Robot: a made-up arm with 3 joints. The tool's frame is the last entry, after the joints. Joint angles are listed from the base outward. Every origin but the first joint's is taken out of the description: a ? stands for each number. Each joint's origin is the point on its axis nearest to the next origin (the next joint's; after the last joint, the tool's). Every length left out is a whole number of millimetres.
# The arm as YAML. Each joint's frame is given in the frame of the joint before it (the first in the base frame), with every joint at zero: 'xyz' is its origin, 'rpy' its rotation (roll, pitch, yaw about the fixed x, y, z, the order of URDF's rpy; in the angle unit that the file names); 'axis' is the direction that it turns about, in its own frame. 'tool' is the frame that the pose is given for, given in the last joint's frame.
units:
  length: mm
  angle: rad
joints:
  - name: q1
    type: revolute
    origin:
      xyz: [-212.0, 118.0, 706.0]
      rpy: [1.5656, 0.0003, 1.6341]
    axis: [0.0, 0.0, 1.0]
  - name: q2
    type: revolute
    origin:
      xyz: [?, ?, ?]
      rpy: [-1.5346, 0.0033, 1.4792]
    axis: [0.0, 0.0, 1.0]
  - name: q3
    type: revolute
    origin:
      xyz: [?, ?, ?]
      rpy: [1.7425, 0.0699, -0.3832]
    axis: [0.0, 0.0, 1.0]
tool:
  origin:
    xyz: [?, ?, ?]
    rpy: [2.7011, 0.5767, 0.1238]
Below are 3 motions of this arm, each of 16 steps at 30 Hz.
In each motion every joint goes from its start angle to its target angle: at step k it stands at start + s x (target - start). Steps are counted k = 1, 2, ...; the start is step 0. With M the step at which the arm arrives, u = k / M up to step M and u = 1 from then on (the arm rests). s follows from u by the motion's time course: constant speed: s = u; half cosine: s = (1 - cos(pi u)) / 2; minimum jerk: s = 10 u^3 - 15 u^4 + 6 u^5.
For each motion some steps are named. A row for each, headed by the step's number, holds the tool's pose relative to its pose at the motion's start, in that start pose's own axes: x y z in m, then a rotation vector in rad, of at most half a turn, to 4 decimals.
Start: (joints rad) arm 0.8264 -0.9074 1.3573
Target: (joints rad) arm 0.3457 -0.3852 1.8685
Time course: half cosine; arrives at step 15
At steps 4, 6, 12, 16:
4: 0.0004 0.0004 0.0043 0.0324 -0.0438 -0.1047
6: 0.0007 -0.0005 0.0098 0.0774 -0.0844 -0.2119
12: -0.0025 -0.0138 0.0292 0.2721 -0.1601 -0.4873
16: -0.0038 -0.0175 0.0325 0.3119 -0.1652 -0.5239

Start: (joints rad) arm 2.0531 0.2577 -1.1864
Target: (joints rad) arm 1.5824 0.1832 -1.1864
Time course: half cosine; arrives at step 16
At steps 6, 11, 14, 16:
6: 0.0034 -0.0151 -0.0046 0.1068 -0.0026 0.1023
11: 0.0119 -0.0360 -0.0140 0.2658 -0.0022 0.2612
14: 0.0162 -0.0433 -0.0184 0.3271 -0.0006 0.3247
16: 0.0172 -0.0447 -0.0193 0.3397 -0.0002 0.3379

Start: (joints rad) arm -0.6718 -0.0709 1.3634
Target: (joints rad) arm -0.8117 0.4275 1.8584
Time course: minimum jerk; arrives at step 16
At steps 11, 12, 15, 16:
11: 0.0264 -0.0147 0.0308 0.1977 0.1578 -0.3608
12: 0.0294 -0.0175 0.0334 0.2170 0.1810 -0.3887
15: 0.0335 -0.0214 0.0367 0.2424 0.2139 -0.4239
16: 0.0336 -0.0215 0.0368 0.2430 0.2146 -0.4246

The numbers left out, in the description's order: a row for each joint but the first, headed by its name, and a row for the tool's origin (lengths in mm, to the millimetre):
q2: -40.0 -16.0 0.0
q3: 66.0 13.0 0.0
tool: -81.0 -66.0 0.0

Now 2 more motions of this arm.
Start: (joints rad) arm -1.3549 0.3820 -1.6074
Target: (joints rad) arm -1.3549 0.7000 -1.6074
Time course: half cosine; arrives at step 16
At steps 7, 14, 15, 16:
7: -0.0003 0.0027 0.0010 -0.0938 -0.0390 0.0779
14: -0.0010 0.0065 0.0020 -0.2242 -0.0931 0.1861
15: -0.0011 0.0067 0.0021 -0.2308 -0.0959 0.1916
16: -0.0011 0.0067 0.0021 -0.2331 -0.0968 0.1935

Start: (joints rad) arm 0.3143 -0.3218 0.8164
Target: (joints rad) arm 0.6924 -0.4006 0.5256
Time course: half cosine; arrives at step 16
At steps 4, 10, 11, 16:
4: 0.0024 -0.0031 -0.0002 0.0187 0.0313 0.0012
10: 0.0103 -0.0153 -0.0018 0.1012 0.1445 -0.0007
11: 0.0114 -0.0173 -0.0021 0.1161 0.1619 -0.0021
16: 0.0140 -0.0227 -0.0033 0.1564 0.2053 -0.0070

